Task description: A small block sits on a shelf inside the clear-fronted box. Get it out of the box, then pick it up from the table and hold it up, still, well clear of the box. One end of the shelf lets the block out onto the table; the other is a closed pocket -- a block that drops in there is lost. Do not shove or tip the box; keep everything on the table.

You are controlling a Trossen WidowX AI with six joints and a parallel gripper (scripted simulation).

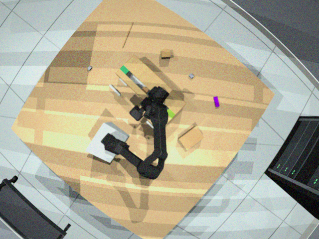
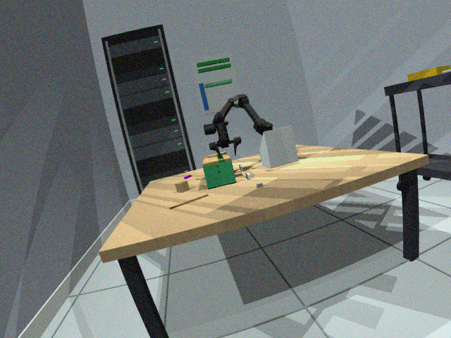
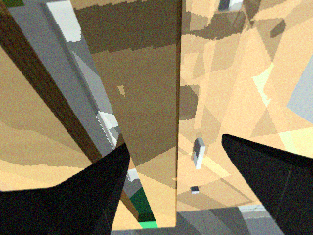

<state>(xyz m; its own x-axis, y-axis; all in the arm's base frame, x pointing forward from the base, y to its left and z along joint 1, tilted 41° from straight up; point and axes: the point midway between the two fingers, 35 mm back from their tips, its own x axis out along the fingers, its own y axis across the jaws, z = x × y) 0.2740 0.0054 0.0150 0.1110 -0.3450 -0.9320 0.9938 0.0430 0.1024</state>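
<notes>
My gripper tip is 5 cm short of the tan block, 3 cm to the right of it and 2 cm above it. The rest, counted from my gripper tip: brown slab: 3 cm ahead, 33 cm to the right, 8 cm below; then thin stick: 24 cm ahead, 37 cm to the left, 11 cm below; then box: 4 cm ahead, 2 cm to the left, 5 cm below.
</notes>
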